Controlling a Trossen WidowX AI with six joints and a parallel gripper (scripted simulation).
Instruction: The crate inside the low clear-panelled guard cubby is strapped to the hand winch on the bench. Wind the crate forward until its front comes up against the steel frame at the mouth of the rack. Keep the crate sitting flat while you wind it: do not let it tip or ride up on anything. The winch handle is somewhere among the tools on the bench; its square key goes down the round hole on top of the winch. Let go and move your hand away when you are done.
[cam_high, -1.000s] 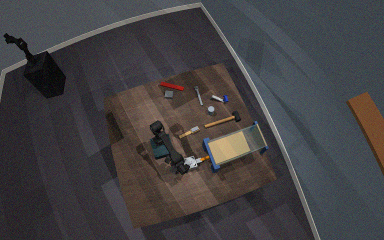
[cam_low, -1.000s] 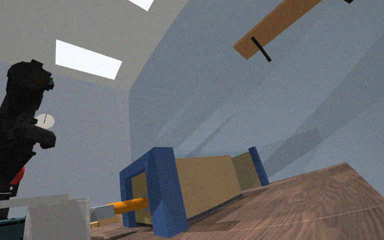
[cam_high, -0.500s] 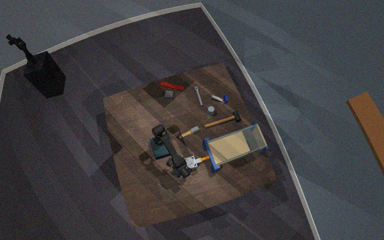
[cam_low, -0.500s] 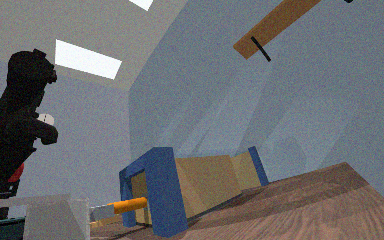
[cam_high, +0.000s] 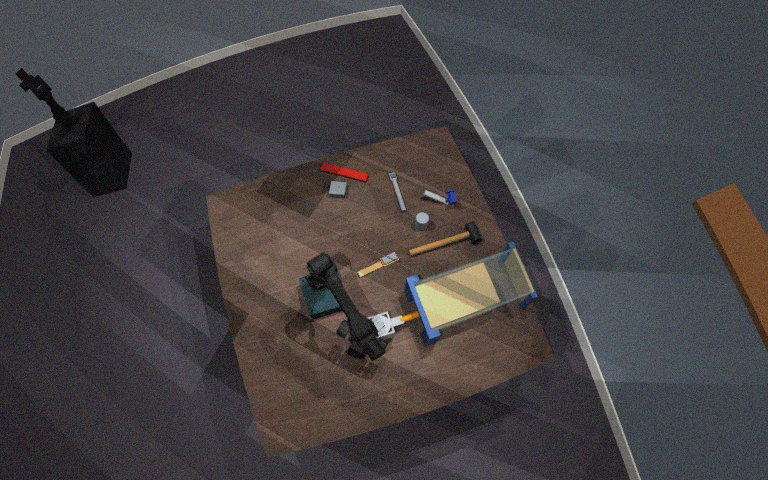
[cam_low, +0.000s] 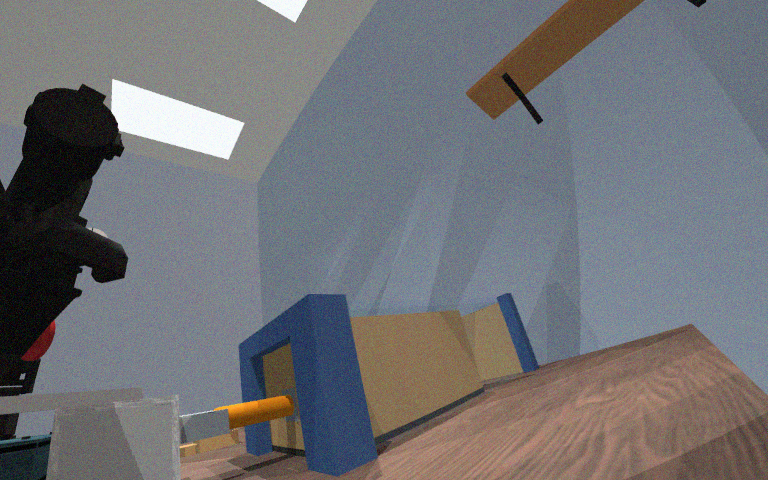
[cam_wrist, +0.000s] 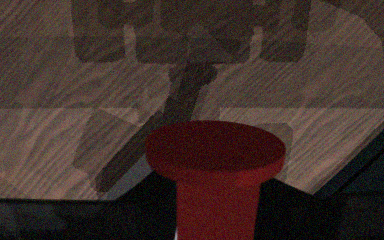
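Now: gripper tip 20 mm below the red knob. Round my gripper tip: red-knobbed winch handle (30 mm ahead, 20 mm to the left, 10 mm below); blue steel frame (240 mm ahead, 80 mm to the left, 10 mm below); grey winch (80 mm below, 70 mm ahead, 50 mm to the left).
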